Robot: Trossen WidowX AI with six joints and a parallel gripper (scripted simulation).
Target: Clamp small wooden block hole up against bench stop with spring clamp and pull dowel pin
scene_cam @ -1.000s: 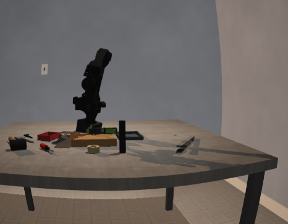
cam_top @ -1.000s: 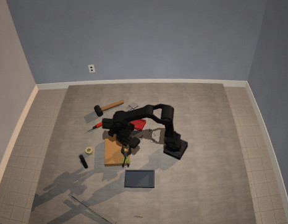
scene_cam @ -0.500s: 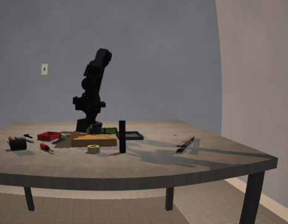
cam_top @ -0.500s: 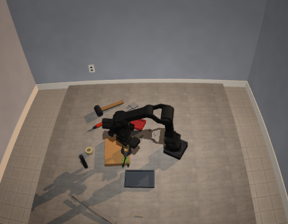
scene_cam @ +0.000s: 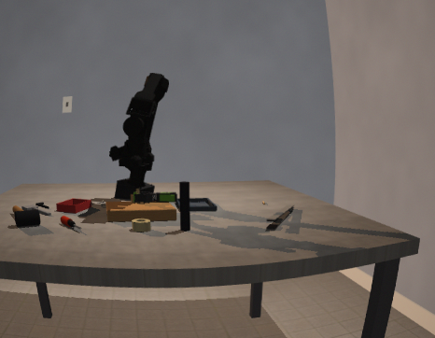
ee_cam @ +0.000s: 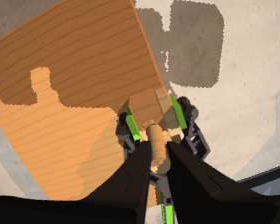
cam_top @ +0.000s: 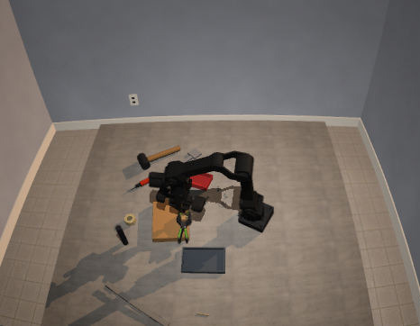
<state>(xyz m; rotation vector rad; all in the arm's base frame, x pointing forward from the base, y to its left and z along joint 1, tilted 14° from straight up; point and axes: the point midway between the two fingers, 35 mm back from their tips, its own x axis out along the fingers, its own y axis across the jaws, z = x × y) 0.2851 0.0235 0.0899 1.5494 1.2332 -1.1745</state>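
Right now my hand is 4 cm above the dowel pin. From my hand the other things lie so: wooden board (6 cm ahead, 1 cm to the left, 10 cm below); then bench stop (1 cm behind, 1 cm to the right, 7 cm below); then small wooden block (7 cm below).
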